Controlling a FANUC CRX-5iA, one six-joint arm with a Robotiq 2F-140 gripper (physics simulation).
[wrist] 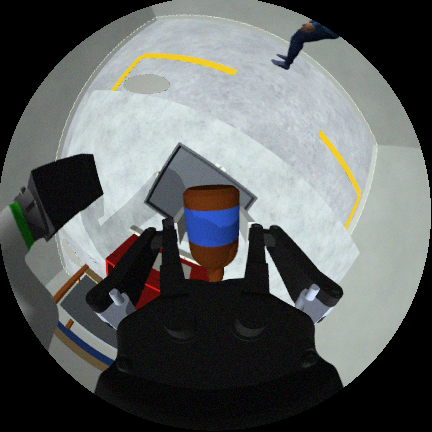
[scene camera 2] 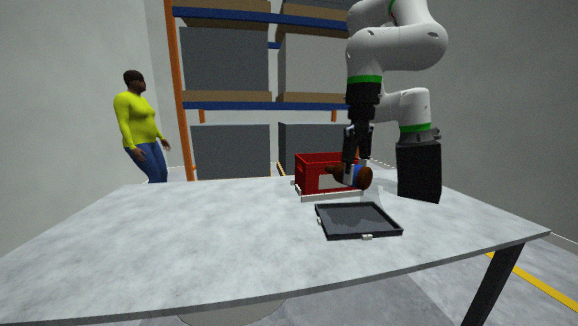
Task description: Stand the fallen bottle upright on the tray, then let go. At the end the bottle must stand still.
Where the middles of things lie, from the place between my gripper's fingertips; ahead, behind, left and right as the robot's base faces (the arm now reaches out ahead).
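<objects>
The brown bottle (scene camera 2: 362,176) is 20 mm above my hand, 20 mm to the right of it and 10 mm ahead of it. Counted from my hand as well, the dark tray (scene camera 2: 350,220) sits 160 mm below, 20 mm to the right and 30 mm behind, while the red crate (scene camera 2: 310,176) is 300 mm to the right, 70 mm behind and 80 mm below.
</objects>
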